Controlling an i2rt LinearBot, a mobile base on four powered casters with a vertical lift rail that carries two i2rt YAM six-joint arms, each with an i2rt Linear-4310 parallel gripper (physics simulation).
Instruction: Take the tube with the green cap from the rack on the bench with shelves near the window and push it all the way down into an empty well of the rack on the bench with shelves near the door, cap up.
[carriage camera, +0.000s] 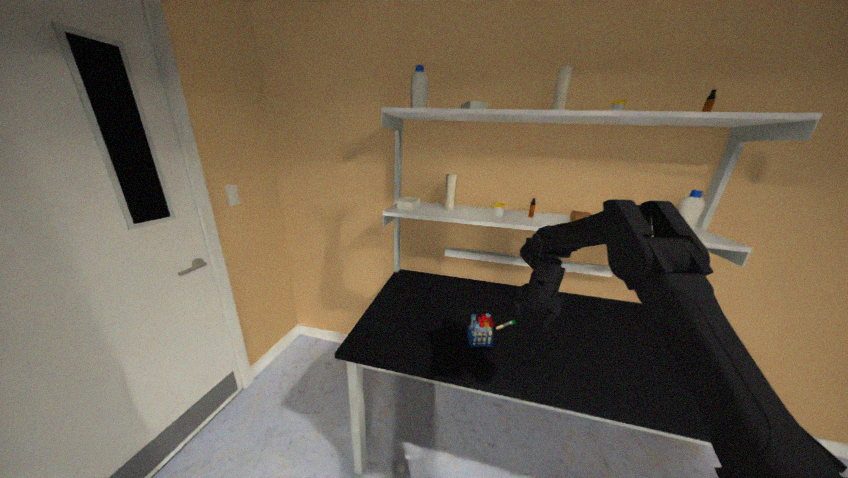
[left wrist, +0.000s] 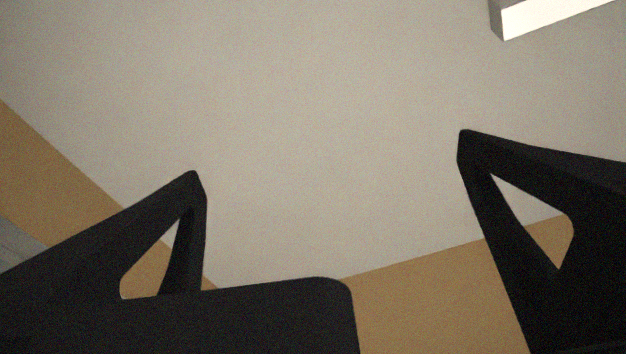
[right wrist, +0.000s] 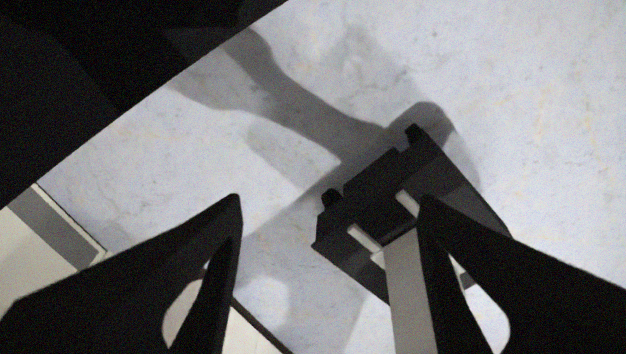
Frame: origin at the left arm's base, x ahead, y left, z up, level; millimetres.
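Seen in the pictures: left gripper, between the fingertips: (left wrist: 328, 164); right gripper, between the fingertips: (carriage camera: 531, 325) (right wrist: 330, 209).
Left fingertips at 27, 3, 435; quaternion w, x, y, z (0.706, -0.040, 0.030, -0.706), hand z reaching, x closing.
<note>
A point is followed by its place in that frame, as x, y, z.
The blue rack (carriage camera: 481, 339) @(739, -637, -317) stands on the black bench (carriage camera: 409, 344) @(750, -347, -356) near the door in the carriage camera, holding several tubes with red, light blue and yellow caps. The tube with the green cap (carriage camera: 505, 324) @(868, -783, -342) slants out at the rack's right side, cap pointing right; whether it rests on the rack or the bench cannot be told. My right gripper (right wrist: 330, 209) @(482, -682, -43) is partly open and empty, over the floor beside the bench edge; in the carriage camera its dark fingers blur into the bench, right of the tube. My left gripper (left wrist: 328, 164) @(27, 3, 435) is wide open and empty, pointing at the ceiling.
Two shelves (carriage camera: 593, 116) @(939, -1003, 538) (carriage camera: 469, 214) @(1137, -624, 101) with bottles and boxes hang above the bench. The door (carriage camera: 71, 267) @(756, 832, -40) is at the left. My right arm (carriage camera: 682, 285) @(172, -679, 263) reaches over the bench from the right. The robot's dark base (right wrist: 375, 200) @(-15, -372, -824) shows below the right wrist.
</note>
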